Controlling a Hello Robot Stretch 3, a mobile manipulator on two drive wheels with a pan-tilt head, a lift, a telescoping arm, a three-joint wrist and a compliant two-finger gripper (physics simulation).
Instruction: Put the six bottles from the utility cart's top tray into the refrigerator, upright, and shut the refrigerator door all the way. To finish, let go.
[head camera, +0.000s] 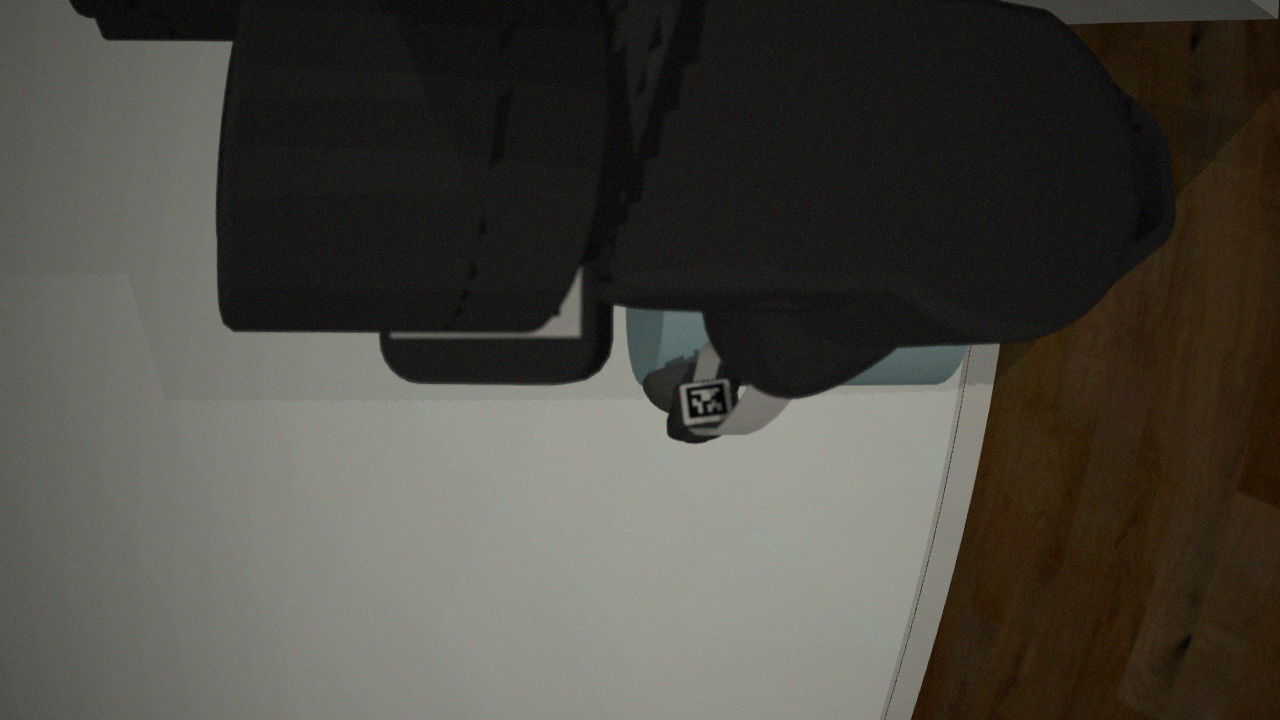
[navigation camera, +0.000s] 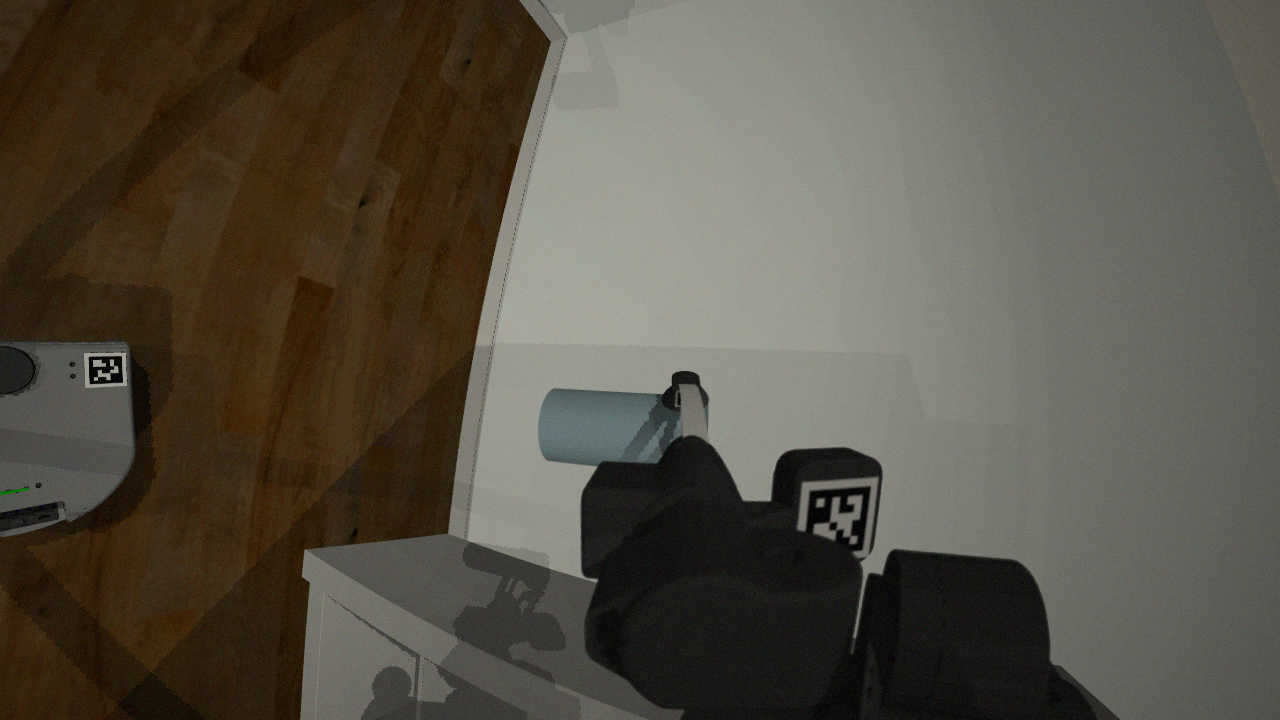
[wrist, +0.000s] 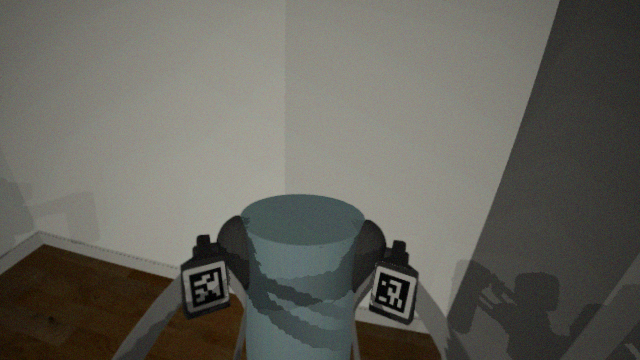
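Where they show: gripper, fingertip midpoint: (navigation camera: 682, 433); robot's base, origin of the base link: (navigation camera: 4, 367).
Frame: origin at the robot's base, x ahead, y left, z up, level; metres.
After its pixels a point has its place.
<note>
A light-blue bottle (head camera: 921, 367) @(x 0.004, y -0.348, z 1.023 m) (navigation camera: 590, 425) @(x -0.014, y -0.342, z 1.052 m) (wrist: 300, 330) is upright in the wrist view, with its flat top facing up and its lower end cut off by the frame. My gripper (head camera: 693, 394) (navigation camera: 687, 394) (wrist: 302, 243) @(x -0.024, y -0.395, z 1.116 m) is shut on this bottle near its top, one rounded fingertip on each side. A pale box-like body (navigation camera: 447, 573) @(x -0.582, y -0.779, z 0.329 m), apparently part of the refrigerator, is at the bottom of the navigation view. A dark grey panel (wrist: 575, 150) stands at the right in the wrist view; which part it is, I cannot tell. The utility cart does not show.
Pale walls (head camera: 447, 555) @(x 0.270, y -1.312, z 1.022 m) (navigation camera: 805, 223) @(x 0.414, y -1.348, z 1.158 m) (wrist: 150, 125) stand behind the bottle and meet in a corner in the wrist view. A white skirting board (head camera: 953, 501) @(x 0.262, y -1.297, z 0.053 m) (navigation camera: 492, 313) @(x 0.154, y -1.270, z 0.060 m) borders the wooden floor (head camera: 1118, 537) @(x 0.296, y -0.906, z 0.000 m) (navigation camera: 268, 223) @(x 0.345, y -0.472, z 0.000 m) (wrist: 60, 310). My base (navigation camera: 67, 429) @(x -0.100, y -0.073, z 0.161 m) is at the left of the navigation view.
</note>
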